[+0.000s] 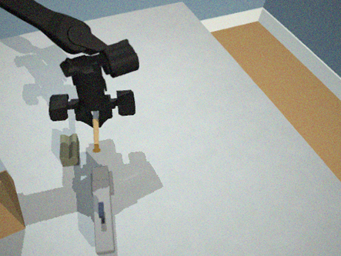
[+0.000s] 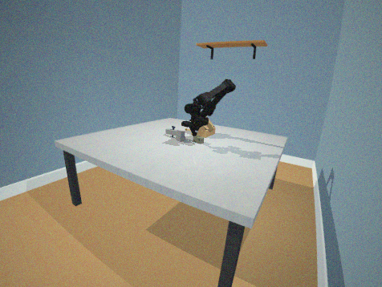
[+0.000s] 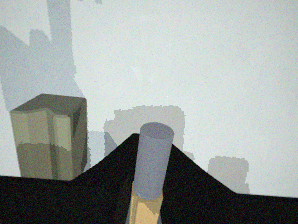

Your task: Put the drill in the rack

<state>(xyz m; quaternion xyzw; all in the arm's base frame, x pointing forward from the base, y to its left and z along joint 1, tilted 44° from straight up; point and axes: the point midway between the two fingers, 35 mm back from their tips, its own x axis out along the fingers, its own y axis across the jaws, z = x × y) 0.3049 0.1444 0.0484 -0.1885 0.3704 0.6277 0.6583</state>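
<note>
The rack lies 80 mm behind my gripper tip, 10 mm to the right of it and 40 mm below it. The rest, counted from my gripper tip: grey block (50 mm behind, 190 mm to the right, 30 mm below); then drill (10 mm behind, 40 mm to the right, 30 mm above); then dark blue key (50 mm behind, 220 mm to the right, 10 mm below).
</note>
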